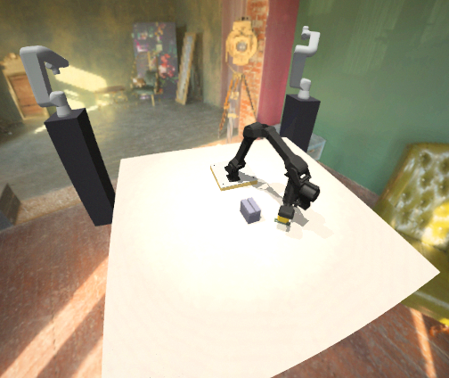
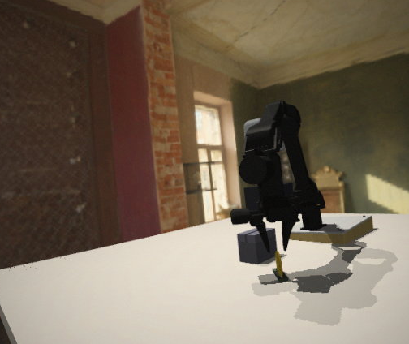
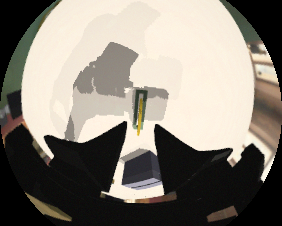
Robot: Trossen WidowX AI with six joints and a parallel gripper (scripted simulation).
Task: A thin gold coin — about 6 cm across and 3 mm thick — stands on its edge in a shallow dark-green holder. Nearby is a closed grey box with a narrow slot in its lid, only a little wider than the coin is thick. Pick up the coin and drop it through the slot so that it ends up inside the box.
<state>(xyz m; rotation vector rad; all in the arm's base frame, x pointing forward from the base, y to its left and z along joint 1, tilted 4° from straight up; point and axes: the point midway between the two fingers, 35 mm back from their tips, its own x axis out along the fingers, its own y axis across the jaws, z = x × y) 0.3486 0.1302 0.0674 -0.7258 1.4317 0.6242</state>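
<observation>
The gold coin lies 30 mm below my gripper tip.
</observation>
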